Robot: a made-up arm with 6 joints.
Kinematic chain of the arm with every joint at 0, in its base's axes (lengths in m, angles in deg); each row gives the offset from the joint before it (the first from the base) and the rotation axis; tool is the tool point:
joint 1: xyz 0 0 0.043 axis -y
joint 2: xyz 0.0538 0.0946 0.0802 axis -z
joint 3: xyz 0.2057 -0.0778 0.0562 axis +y
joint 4: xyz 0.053 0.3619 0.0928 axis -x
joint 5: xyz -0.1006 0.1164 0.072 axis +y
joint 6: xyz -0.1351 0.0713 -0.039 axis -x
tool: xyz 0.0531 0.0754 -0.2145
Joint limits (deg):
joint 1: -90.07..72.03
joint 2: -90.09..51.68
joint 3: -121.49..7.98
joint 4: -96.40..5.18
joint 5: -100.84..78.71
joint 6: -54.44..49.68
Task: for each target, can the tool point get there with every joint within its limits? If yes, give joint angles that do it. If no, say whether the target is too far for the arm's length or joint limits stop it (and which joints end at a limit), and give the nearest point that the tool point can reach.
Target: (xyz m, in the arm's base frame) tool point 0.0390 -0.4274 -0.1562
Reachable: no: joint limits stop it (at a limit: joint 1, joint 2, joint 5, joint 6) | nearest point -0.0309 -0.2176 -0.1520 | short by 0.221 m
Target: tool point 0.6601 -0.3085 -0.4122
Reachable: no: joint limits stop it (at a limit: joint 2, joint 3, joint 4, joint 5) | nearest point 0.5801 -0.1319 -0.3570 | short by 0.202 m
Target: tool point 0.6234 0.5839 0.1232
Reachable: yes | joints -31.76 25.06 -3.82 -45.58 -36.39 -29.88
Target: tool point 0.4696 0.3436 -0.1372
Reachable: yes | joints -18.08 39.56 -57.15 -7.22 3.59 23.53
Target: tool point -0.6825 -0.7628 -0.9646
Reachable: no: too far | nearest point -0.3708 -0.1150 -0.4024 | short by 0.913 m
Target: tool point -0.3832 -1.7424 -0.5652
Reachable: no: too far | nearest point -0.2431 -0.2329 -0.2301 | short by 1.553 m
